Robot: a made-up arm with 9 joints. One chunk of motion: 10 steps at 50 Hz.
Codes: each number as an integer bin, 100 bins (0 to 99) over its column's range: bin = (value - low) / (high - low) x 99, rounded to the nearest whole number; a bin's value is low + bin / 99 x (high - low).
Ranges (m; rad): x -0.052..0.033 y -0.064..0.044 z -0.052..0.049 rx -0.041..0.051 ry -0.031..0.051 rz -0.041..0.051
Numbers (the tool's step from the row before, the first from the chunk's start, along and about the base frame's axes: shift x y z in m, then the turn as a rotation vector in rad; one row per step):
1: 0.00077 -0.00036 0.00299 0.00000 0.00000 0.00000
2: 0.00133 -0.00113 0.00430 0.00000 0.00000 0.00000
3: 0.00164 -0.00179 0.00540 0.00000 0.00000 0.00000
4: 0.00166 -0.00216 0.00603 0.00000 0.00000 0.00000
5: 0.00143 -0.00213 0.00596 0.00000 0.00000 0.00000
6: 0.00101 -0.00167 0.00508 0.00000 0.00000 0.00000
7: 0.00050 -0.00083 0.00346 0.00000 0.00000 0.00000
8: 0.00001 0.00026 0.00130 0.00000 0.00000 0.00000
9: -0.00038 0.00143 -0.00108 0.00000 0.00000 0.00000
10: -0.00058 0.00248 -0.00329 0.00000 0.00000 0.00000
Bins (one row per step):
1: 61 58 54 44 37 44
2: 62 58 55 44 37 44
3: 62 57 56 44 37 44
4: 62 57 57 44 37 44
5: 62 57 57 44 37 44
6: 62 57 56 44 37 44
7: 61 58 54 44 37 44
8: 61 59 52 44 37 44
9: 60 60 50 44 37 44
10: 60 61 48 44 37 44

